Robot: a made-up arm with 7 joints. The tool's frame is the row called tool.
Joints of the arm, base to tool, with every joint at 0 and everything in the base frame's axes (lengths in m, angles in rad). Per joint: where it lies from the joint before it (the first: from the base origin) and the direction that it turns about. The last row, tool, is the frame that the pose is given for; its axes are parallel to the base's.
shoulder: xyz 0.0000 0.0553 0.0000 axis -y
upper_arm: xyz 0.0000 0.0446 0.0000 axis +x
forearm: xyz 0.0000 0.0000 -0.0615 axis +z
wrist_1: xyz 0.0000 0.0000 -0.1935 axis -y
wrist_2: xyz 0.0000 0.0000 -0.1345 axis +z
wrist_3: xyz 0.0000 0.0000 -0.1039 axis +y
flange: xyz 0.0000 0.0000 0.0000 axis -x
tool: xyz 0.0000 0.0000 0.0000
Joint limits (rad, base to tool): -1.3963..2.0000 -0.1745..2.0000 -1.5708..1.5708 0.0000..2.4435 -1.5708..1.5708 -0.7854..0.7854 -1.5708..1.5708
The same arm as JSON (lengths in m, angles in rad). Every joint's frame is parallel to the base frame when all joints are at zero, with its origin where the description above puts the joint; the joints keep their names.
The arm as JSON. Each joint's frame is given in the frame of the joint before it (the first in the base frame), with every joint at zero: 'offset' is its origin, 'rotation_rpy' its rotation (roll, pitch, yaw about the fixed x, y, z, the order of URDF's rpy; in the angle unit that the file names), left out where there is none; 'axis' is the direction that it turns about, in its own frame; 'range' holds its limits. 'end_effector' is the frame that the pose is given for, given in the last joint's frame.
{"length_unit": "m", "angle_unit": "rad", "chain": [
  {"id": "shoulder", "offset": [0.0, 0.0553, 0.0], "axis": "-y", "range": [-1.3963, 2.0]},
  {"id": "upper_arm", "offset": [0.0, 0.0446, 0.0], "axis": "+x", "range": [-0.1745, 2.0]},
  {"id": "forearm", "offset": [0.0, 0.0, -0.0615], "axis": "+z", "range": [-1.5708, 1.5708]},
  {"id": "wrist_1", "offset": [0.0, 0.0, -0.1935], "axis": "-y", "range": [0.0, 2.4435]},
  {"id": "wrist_2", "offset": [0.0, 0.0, -0.1345], "axis": "+z", "range": [-1.5708, 1.5708]},
  {"id": "wrist_3", "offset": [0.0, 0.0, -0.1039], "axis": "+y", "range": [-0.7854, 0.7854]},
  {"id": "flange", "offset": [0.0, 0.0, 0.0], "axis": "-x", "range": [-1.5708, 1.5708]}
], "end_effector": {"offset": [0.0, 0.0, 0.0]}}

